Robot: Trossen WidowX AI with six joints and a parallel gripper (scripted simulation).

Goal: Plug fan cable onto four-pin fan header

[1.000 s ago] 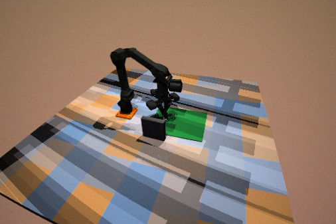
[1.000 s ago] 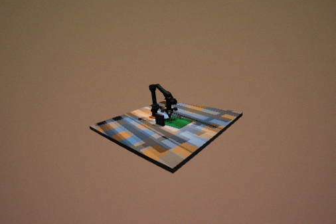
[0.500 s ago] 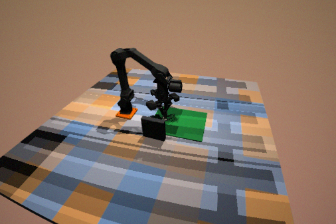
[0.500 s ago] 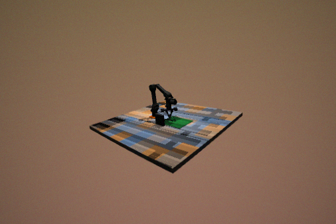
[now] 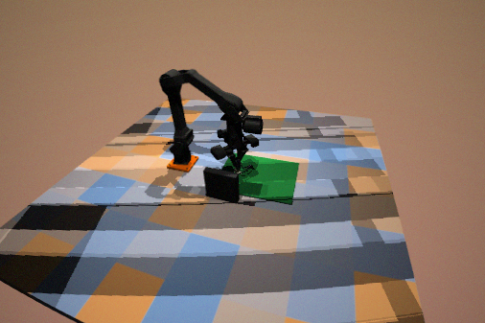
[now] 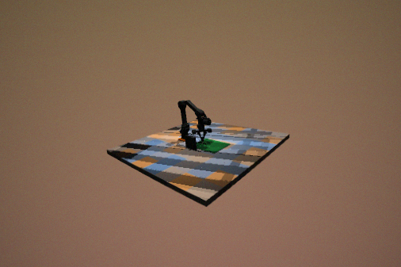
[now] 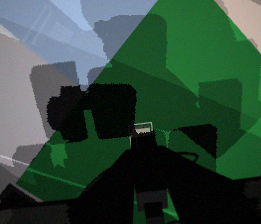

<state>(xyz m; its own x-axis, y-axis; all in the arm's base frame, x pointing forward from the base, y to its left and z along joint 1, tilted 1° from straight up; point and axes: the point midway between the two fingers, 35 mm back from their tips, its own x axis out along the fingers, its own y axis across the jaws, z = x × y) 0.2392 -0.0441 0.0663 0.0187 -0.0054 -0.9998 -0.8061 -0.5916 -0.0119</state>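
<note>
My gripper tip is now 40 mm above the pale fan header and 10 mm to the left of it. Round my gripper tip: green board 90 mm ahead, 50 mm below, 20 mm to the right; black fan 140 mm to the right, 30 mm behind, 20 mm above.
</note>
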